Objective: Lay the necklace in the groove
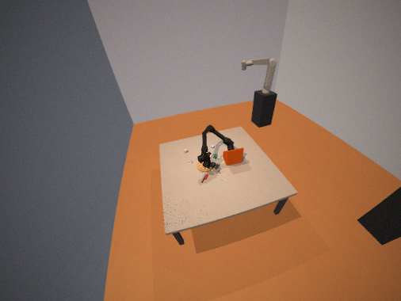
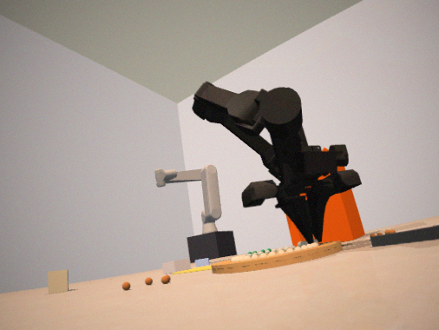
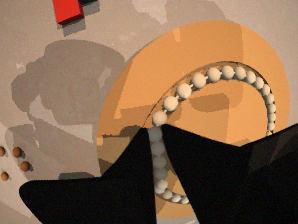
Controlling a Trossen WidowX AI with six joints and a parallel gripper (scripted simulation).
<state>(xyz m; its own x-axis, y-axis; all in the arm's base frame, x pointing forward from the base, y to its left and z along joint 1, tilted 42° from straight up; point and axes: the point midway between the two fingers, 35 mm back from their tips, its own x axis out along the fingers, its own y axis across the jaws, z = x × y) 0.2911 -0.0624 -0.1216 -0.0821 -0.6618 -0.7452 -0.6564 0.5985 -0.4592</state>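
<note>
Right now the round wooden bead board is 1 cm ahead of my gripper tip, 6 cm to the right of it and 1 cm below it. Round my gripper tip: tan cube (18 cm ahead, 39 cm to the right); yellow flat piece (4 cm behind, 23 cm to the right, 1 cm below); red-handled tool (7 cm ahead, 12 cm to the left, 1 cm below).
</note>
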